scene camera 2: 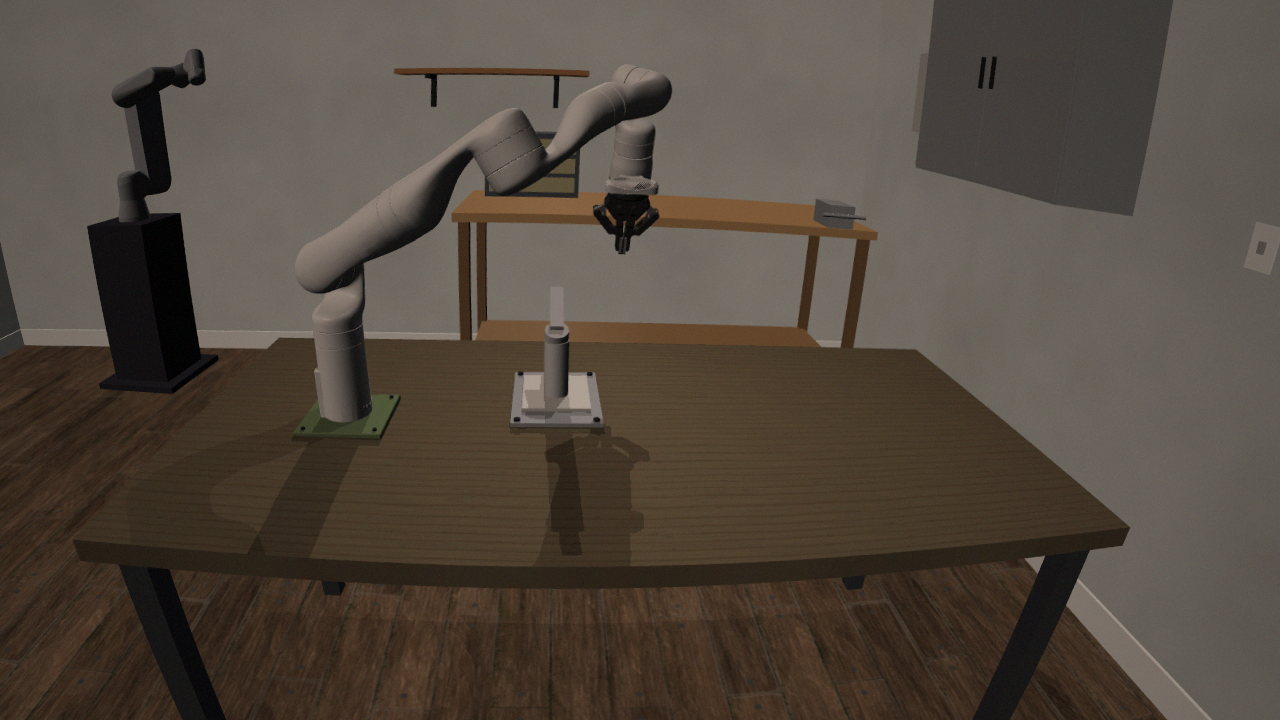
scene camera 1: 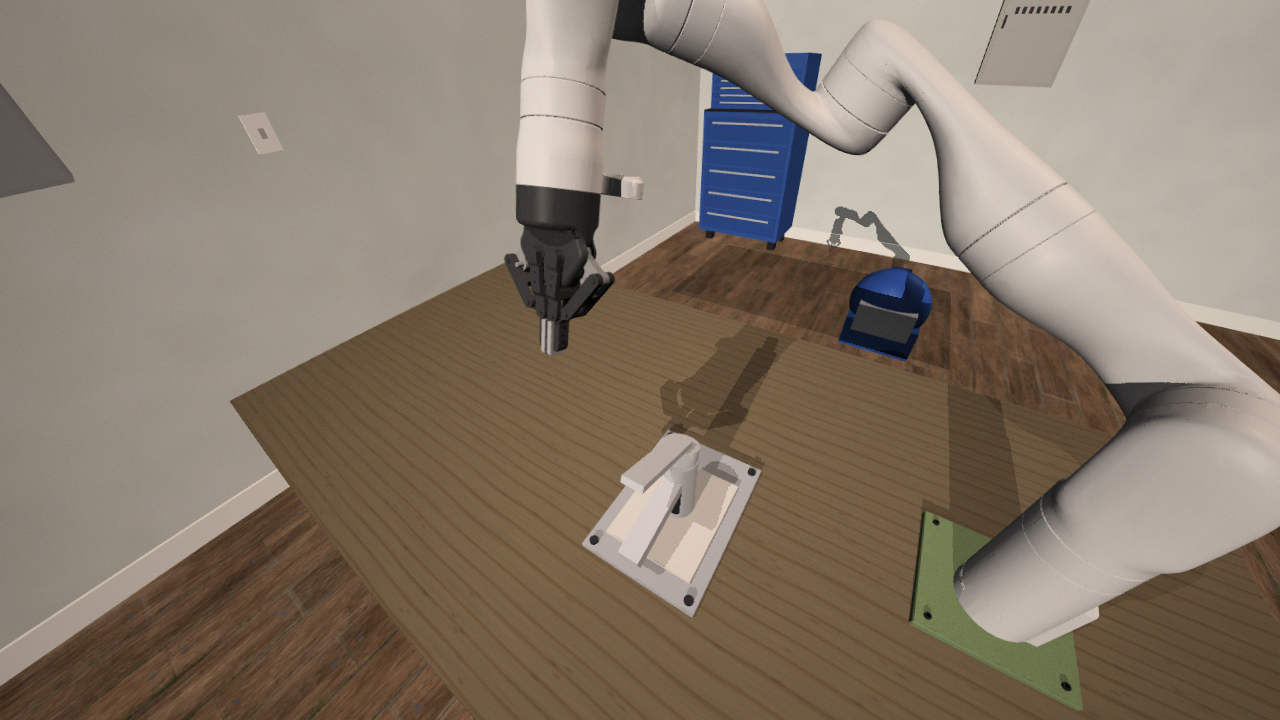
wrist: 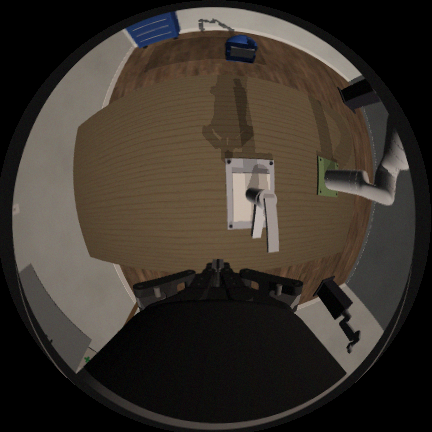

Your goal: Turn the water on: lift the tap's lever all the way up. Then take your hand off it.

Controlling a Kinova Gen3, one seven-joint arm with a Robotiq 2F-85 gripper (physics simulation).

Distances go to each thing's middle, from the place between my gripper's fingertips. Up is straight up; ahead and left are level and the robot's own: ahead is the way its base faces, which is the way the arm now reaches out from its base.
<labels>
The flat lever (scene camera 1: 677, 450) is 12 cm behind my hand, 3 cm to the right of it and 13 cm below it. From my hand the other things lie so: base plate (scene camera 1: 686, 597) (12 cm behind, 7 cm to the right, 28 cm below).
</labels>
